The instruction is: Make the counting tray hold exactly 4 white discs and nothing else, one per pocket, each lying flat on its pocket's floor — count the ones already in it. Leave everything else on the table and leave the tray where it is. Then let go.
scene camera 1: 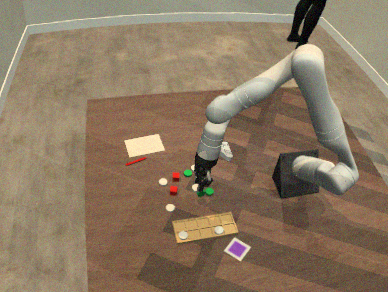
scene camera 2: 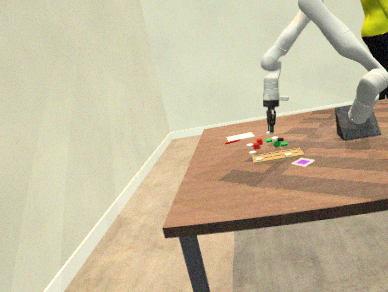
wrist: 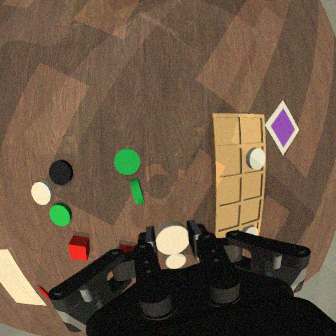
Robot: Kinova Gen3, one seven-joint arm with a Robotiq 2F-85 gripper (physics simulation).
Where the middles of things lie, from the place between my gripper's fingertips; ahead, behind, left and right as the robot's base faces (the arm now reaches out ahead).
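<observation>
My gripper stands 8 cm above the counting tray [scene camera 1: 202,228], 1 cm short of it and 13 cm to the right of it.
</observation>
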